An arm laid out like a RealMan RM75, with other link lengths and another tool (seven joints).
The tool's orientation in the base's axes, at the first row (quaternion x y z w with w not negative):
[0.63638, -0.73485, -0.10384, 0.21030]
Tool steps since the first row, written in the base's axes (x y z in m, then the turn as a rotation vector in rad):
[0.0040, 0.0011, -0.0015, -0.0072, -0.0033, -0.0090]
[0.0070, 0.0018, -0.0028, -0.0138, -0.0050, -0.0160]
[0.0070, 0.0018, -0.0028, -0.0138, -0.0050, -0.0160]
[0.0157, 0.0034, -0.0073, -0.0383, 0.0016, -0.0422]
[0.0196, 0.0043, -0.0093, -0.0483, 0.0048, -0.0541]
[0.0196, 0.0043, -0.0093, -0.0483, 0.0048, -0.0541]
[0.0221, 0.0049, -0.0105, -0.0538, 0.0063, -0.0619]
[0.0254, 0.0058, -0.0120, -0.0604, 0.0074, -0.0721]
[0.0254, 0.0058, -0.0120, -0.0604, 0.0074, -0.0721]
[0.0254, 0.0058, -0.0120, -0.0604, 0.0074, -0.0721]
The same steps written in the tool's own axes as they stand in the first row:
[-0.0017, -0.0040, -0.0006, 0.0024, 0.0021, 0.0116]
[-0.0030, -0.0071, -0.0008, 0.0035, 0.0047, 0.0209]
[-0.0030, -0.0071, -0.0008, 0.0035, 0.0047, 0.0209]
[-0.0062, -0.0165, -0.0008, -0.0051, 0.0167, 0.0543]
[-0.0078, -0.0207, -0.0009, -0.0094, 0.0211, 0.0689]
[-0.0078, -0.0207, -0.0009, -0.0094, 0.0211, 0.0689]
[-0.0089, -0.0233, -0.0010, -0.0117, 0.0230, 0.0781]
[-0.0104, -0.0267, -0.0012, -0.0139, 0.0248, 0.0900]
[-0.0104, -0.0267, -0.0012, -0.0139, 0.0248, 0.0900]
[-0.0104, -0.0267, -0.0012, -0.0139, 0.0248, 0.0900]

